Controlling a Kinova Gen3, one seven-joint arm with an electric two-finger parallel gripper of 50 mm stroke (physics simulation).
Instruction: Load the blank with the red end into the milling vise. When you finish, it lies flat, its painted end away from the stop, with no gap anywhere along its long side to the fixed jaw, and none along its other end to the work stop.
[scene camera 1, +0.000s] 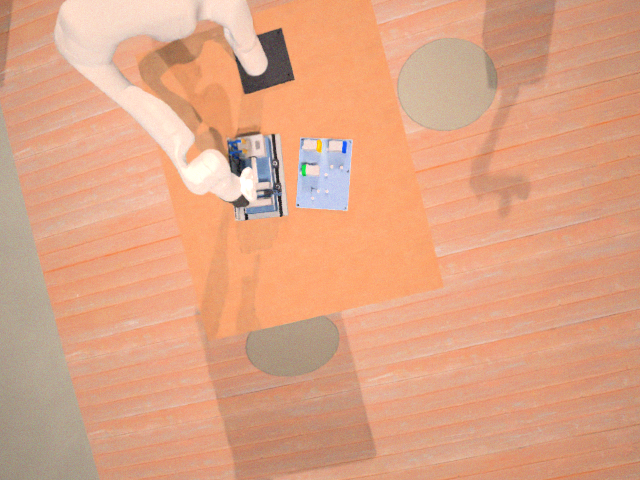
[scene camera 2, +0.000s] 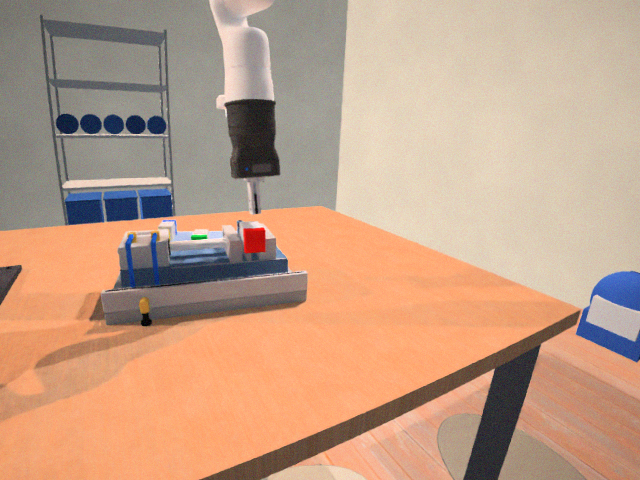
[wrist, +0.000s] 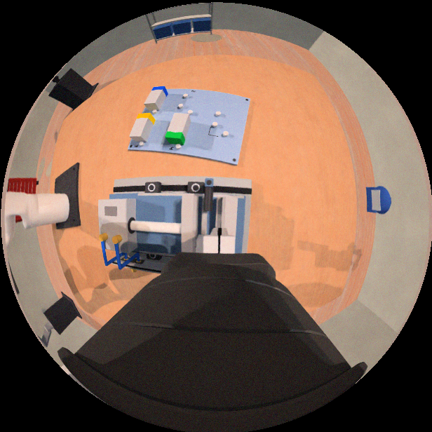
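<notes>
The milling vise stands on the table. The blank with the red end lies at the jaws, its painted end facing scene camera 2, away from the work stop. In the wrist view the gripper hides that red end. The moving jaw is on one side and the fixed jaw on the other. Any gap along the blank's long side or at the stop cannot be made out. My gripper is shut and empty, pointing down a little above the jaws.
A light blue board beside the vise carries pegs and blanks with yellow, blue and green ends. Blue clamp-like rods rise at the vise's other end. A black plate lies farther off.
</notes>
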